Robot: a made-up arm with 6 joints.
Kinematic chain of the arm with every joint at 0, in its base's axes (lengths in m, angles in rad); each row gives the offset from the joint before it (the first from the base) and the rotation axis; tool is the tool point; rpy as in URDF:
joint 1: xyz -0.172 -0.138 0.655 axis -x
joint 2: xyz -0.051 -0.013 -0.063 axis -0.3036 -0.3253 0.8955
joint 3: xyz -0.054 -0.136 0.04 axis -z
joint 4: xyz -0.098 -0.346 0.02 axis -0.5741 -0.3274 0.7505
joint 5: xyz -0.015 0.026 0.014 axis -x
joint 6: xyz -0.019 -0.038 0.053 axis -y
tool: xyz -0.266 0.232 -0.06 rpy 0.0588 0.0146 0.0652
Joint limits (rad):
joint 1: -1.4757..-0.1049
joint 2: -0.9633..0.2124
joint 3: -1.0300..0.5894
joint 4: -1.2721..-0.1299
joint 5: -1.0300..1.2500
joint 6: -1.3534..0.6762
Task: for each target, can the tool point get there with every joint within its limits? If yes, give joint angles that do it. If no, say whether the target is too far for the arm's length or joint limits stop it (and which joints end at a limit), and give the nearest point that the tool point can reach.
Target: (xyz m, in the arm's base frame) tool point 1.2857 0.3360 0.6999
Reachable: no: too far | nearest point 0.0515 -0.3527 1.0391 | short by 1.453 m
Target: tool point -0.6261 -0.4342 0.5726
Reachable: yes | joints -1.2526 -0.0460 0.3471 -0.4219 -0.4445 -0.3383
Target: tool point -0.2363 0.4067 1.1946
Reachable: no: joint limits stop it (at a limit: joint 1, joint 2, joint 3, joint 4) | nearest point -0.4475 0.0401 0.9250 | short by 0.502 m
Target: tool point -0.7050 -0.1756 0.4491
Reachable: yes | joints -0.6483 -0.2209 0.2572 -0.3694 0.9859 0.4280
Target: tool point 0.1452 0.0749 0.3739
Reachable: no: joint limits stop it (at a limit: joint 1, joint 2, joint 3, joint 4, joint 6) | nearest point -0.0213 -0.0160 0.0623 | short by 0.365 m
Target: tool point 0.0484 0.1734 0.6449
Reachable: no: joint limits stop it (at a limit: joint 1, joint 2, joint 3, joint 4, joint 5, joint 6) | nearest point -0.3326 -0.0074 0.7047 | short by 0.426 m
